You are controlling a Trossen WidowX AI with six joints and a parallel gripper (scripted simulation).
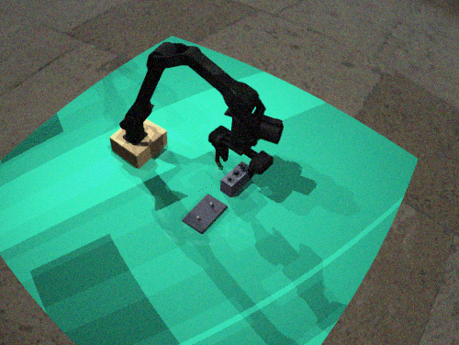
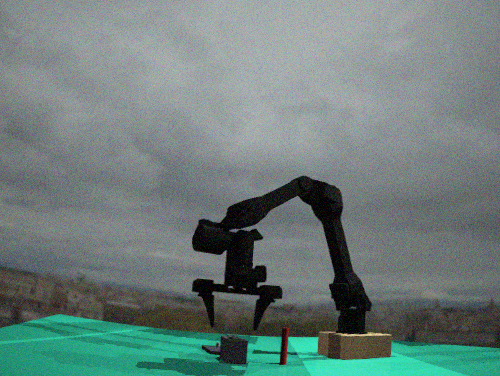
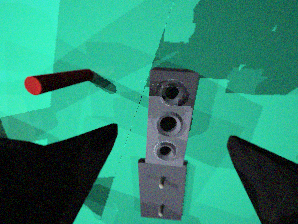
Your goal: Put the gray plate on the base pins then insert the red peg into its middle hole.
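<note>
My gripper tip is now 3 cm above the gray plate. The rest, counted from my gripper tip: base: 1 cm behind, 14 cm to the right, 6 cm below; then red peg: 10 cm behind, 4 cm to the left, 3 cm below.
</note>
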